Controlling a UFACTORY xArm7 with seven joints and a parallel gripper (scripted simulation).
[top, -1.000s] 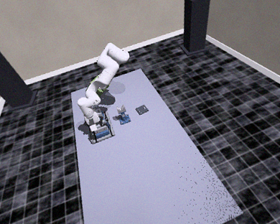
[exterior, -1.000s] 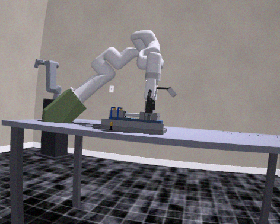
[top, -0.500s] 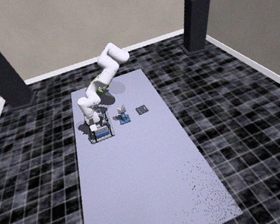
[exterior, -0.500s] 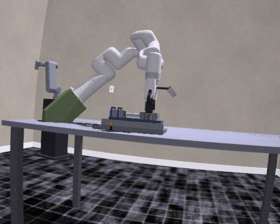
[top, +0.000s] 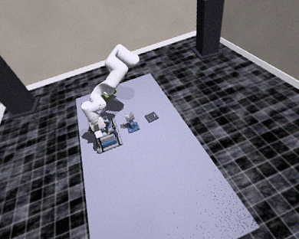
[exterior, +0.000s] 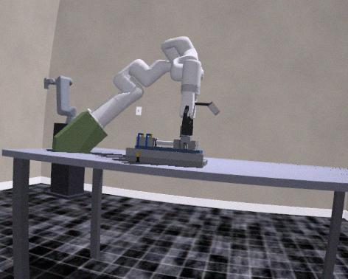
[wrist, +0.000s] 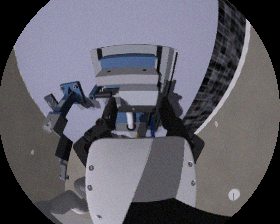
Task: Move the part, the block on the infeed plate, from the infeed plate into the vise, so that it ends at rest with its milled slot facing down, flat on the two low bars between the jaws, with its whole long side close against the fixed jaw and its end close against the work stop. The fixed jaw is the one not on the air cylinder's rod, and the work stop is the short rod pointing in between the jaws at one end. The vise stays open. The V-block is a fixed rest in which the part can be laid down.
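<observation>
The part is 40 mm below my hand. From my hand the other things lie so: air cylinder 170 mm behind, 10 mm to the right, 50 mm below; then blue vise bed 70 mm behind, 10 mm to the left, 90 mm below.
</observation>
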